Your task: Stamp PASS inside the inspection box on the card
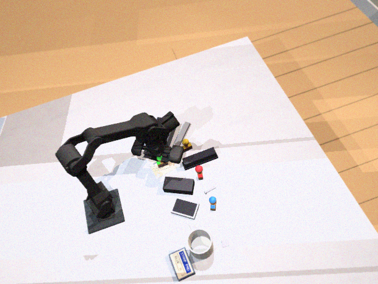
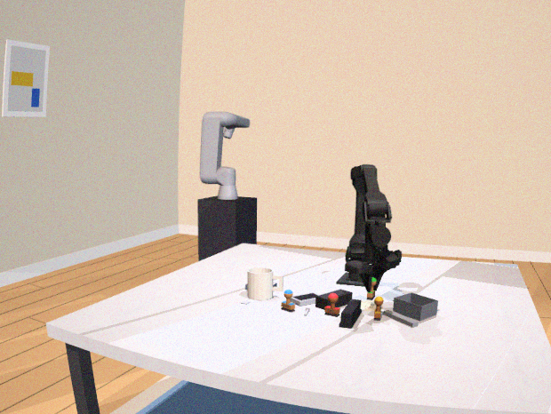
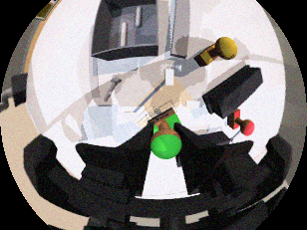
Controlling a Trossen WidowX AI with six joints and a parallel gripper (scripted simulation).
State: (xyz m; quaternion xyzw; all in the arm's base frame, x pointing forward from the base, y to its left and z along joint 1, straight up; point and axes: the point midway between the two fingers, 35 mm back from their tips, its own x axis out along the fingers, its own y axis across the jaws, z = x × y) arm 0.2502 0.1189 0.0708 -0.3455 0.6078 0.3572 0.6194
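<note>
My gripper tip is 50 mm above the beige card. Round my gripper tip: yellow-knobbed stamp: 110 mm ahead, 50 mm to the left, 30 mm below; black block: 110 mm to the right, 40 mm ahead, 30 mm below; green-knobbed stamp: right at my gripper tip.
</note>
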